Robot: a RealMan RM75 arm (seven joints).
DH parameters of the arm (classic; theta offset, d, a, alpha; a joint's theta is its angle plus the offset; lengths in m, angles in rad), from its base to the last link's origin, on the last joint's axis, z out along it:
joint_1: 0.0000 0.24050 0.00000 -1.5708
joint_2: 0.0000 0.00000 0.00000 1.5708
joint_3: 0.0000 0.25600 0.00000 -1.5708
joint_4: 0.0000 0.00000 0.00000 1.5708
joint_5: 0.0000 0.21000 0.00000 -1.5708
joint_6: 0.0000 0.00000 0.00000 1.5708
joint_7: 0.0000 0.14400 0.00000 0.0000
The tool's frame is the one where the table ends.
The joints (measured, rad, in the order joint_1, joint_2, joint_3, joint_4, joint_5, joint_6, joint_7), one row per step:
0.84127 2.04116 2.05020 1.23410 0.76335 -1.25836 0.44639
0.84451 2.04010 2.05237 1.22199 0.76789 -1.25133 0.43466
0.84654 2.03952 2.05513 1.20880 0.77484 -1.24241 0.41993
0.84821 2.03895 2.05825 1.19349 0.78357 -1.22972 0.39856
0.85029 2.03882 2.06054 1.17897 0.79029 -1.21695 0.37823
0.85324 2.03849 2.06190 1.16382 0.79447 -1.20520 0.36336
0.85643 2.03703 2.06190 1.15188 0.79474 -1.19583 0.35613
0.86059 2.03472 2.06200 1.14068 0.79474 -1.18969 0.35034
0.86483 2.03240 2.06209 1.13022 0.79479 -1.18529 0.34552
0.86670 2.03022 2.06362 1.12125 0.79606 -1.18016 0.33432
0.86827 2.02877 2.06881 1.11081 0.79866 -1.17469 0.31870
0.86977 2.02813 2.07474 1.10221 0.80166 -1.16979 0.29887
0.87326 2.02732 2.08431 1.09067 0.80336 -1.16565 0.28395
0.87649 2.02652 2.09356 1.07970 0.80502 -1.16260 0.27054
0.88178 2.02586 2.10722 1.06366 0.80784 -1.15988 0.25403
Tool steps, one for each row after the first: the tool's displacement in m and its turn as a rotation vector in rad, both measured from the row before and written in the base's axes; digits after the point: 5 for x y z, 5 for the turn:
0.00057 0.00129 -0.00075 -0.00009 0.00037 0.00480
0.00094 0.00128 -0.00092 0.00043 0.00215 0.00578
0.00122 0.00164 -0.00095 0.00263 0.00130 0.00999
0.00103 0.00161 -0.00111 0.00314 -0.00036 0.00989
0.00113 0.00160 -0.00135 0.00212 -0.00080 0.00530
0.00097 0.00153 -0.00073 0.00280 -0.00255 0.00112
0.00065 0.00138 -0.00049 0.00090 -0.00325 0.00092
0.00051 0.00118 -0.00049 -0.00033 -0.00308 0.00055
0.00117 0.00108 0.00003 0.00177 -0.00430 0.00432
0.00161 0.00117 0.00020 0.00250 -0.00248 0.00516
0.00116 0.00102 0.00027 0.00286 -0.00360 0.00965
0.00137 0.00138 0.00048 0.00280 0.00021 0.00332
0.00137 0.00119 0.00041 0.00188 0.00063 0.00227
0.00166 0.00148 0.00021 0.00058 0.00327 0.00122

